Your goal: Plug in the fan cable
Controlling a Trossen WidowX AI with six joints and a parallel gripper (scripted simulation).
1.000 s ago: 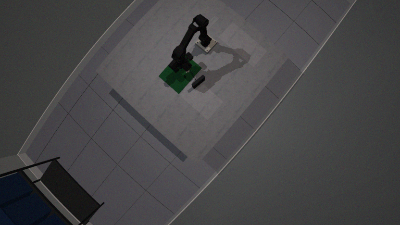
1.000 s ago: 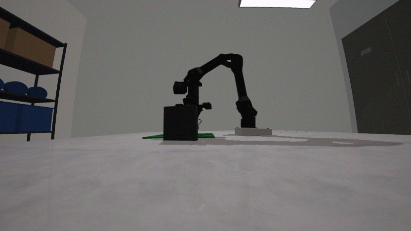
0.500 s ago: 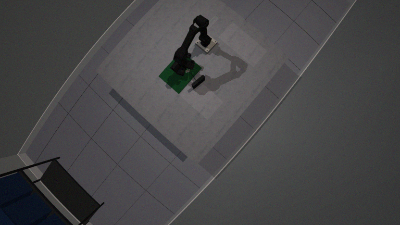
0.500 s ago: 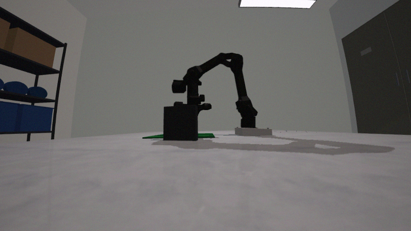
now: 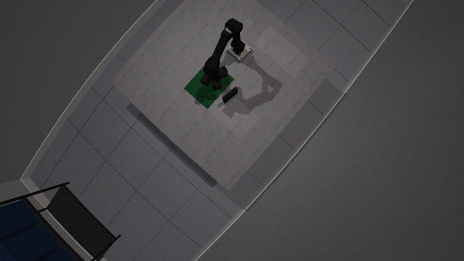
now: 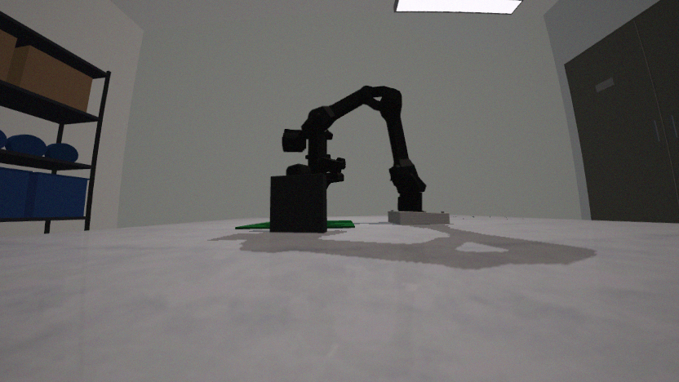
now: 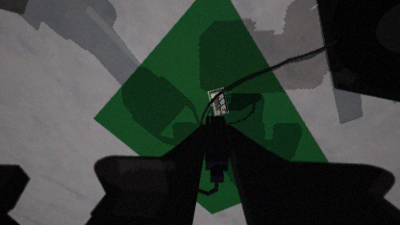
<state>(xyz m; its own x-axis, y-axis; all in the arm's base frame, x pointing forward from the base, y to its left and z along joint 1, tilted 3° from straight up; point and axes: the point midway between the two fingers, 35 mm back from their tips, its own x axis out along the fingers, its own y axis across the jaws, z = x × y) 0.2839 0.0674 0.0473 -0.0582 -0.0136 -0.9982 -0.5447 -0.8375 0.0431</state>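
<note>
My gripper tip is 1 cm to the right of the white four-pin header and 6 cm above it. Round my gripper tip: green board: 5 cm ahead, 3 cm to the right, 8 cm below; then black plug: 1 cm ahead, 1 cm above; then black fan: 14 cm to the left.
</note>
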